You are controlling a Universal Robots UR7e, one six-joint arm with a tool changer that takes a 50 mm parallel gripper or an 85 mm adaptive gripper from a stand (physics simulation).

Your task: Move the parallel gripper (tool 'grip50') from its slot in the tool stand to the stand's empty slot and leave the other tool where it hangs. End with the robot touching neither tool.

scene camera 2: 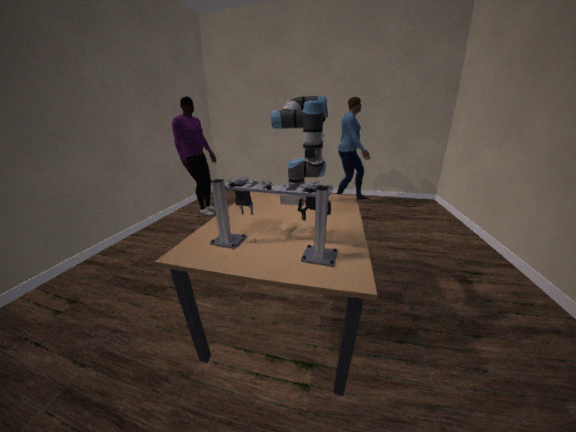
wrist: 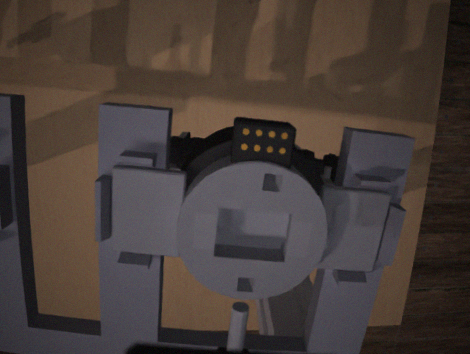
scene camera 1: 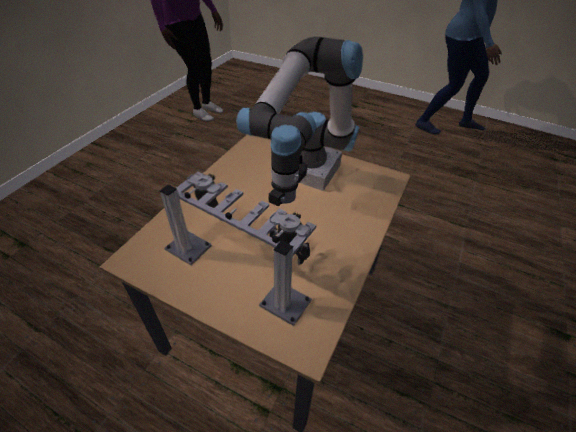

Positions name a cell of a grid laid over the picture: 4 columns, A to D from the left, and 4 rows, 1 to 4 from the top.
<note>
In view: an adaptive gripper (scene camera 1: C3) and a tool stand (scene camera 1: C3).
The adaptive gripper shows as well in the wrist view (wrist: C3). The tool stand also shows in scene camera 2 (scene camera 2: C3) and in the wrist view (wrist: C4).
</note>
